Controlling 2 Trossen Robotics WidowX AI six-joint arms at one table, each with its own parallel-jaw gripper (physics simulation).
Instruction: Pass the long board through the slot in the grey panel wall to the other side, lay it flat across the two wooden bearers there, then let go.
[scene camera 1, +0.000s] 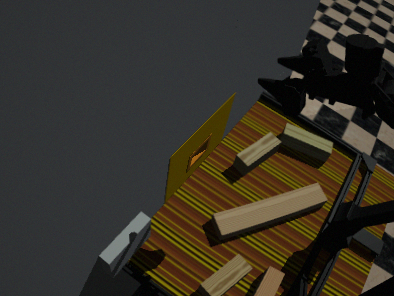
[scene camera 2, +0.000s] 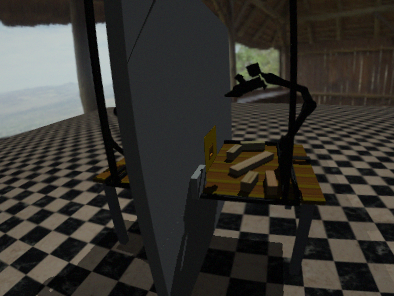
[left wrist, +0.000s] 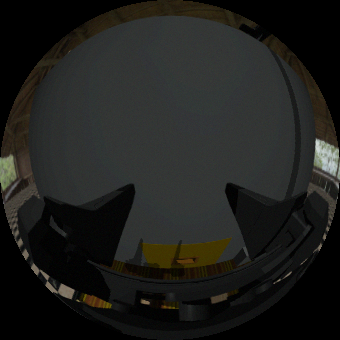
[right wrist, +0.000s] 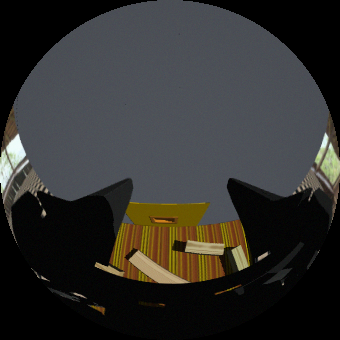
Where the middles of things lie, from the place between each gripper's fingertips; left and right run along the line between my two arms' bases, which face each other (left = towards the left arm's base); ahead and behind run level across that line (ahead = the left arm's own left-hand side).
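There's a grey block (scene camera 1: 126, 244) that's well behind my left hand, some way to the right of it and a long way below it.
My right gripper, meanwhile, is a good way to the right of the grey block, far past it and well above it.
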